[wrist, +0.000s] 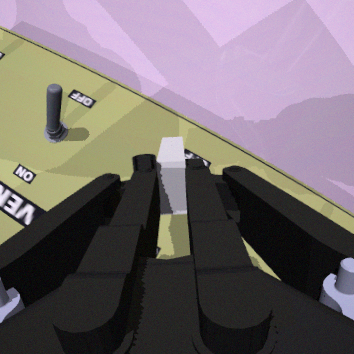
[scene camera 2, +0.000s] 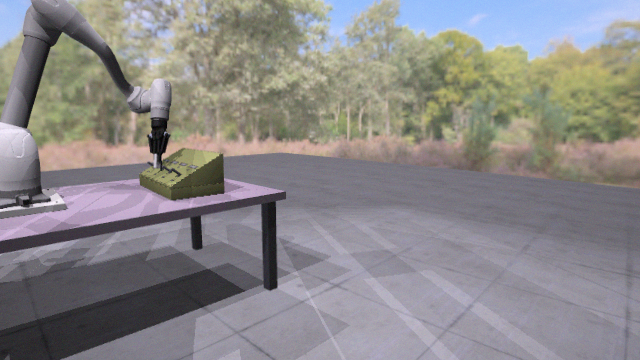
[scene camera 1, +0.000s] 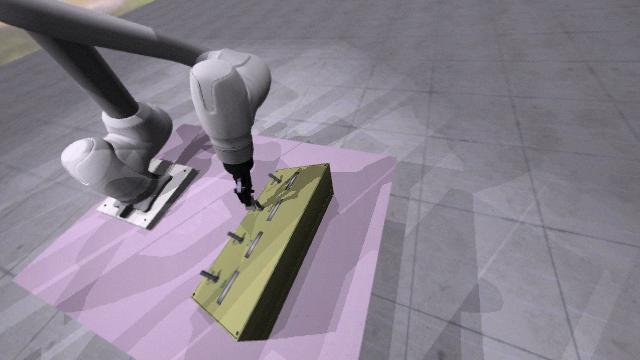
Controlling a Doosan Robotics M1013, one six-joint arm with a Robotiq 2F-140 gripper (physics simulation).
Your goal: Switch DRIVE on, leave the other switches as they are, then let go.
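Where they show: gripper, between the fingertips: point(wrist: 173, 155) point(scene camera 2: 157, 168) point(scene camera 1: 250, 208); arm's base, origin of its link: point(scene camera 2: 19, 200) point(scene camera 1: 144, 191).
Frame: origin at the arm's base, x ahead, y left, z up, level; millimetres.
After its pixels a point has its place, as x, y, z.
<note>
A sloped yellow-green panel point(scene camera 1: 272, 260) @[738, -196, 144] point(scene camera 2: 207, 172) @[649, -347, 71] point(wrist: 112, 125) @[563, -97, 46] carries lever switches. My gripper point(scene camera 1: 250, 206) @[570, -35, 73] point(scene camera 2: 156, 165) @[570, -35, 73] point(wrist: 173, 155) @[570, -35, 73] is shut and empty. Its pale fingertips are low at the panel's OFF-side edge, right beside the third lever point(scene camera 1: 259, 205) @[603, -25, 84], counted from the near end in scene camera 1. In the wrist view that lever is hidden behind the fingers, and an OFF tag point(wrist: 198, 158) is partly covered. The VENT lever point(scene camera 1: 235, 237) @[570, -142, 81] point(wrist: 54, 110) @[564, -134, 85] leans toward OFF. The near-end lever point(scene camera 1: 209, 276) @[549, -259, 81] and far-end lever point(scene camera 1: 275, 178) @[615, 94, 79] also lean to that side. The DRIVE label is not readable.
The panel stands on a pink-topped table point(scene camera 1: 145, 300) @[293, -358, -34] point(scene camera 2: 125, 217) @[232, -443, -34] point(wrist: 270, 65) @[439, 30, -34]. The arm's base plate point(scene camera 1: 177, 192) @[145, 25, -14] point(scene camera 2: 55, 202) @[98, -115, -7] is left of the panel. The VENT lever stands to the left of the fingers in the wrist view.
</note>
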